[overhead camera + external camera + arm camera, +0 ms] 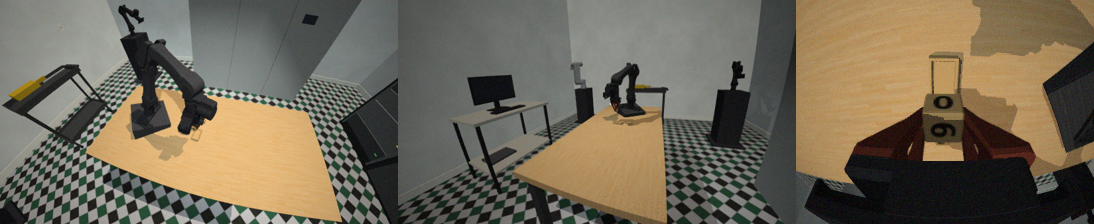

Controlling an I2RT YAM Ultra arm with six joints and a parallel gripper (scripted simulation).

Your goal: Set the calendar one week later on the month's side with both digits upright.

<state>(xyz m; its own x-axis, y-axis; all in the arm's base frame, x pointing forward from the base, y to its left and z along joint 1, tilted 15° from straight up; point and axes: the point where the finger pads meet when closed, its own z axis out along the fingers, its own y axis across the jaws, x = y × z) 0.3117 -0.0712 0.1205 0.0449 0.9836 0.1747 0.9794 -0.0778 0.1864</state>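
Right now my hand is 12 cm above the wooden tray and 2 cm to the right of it. Round my hand: wooden cube (right at my hand).
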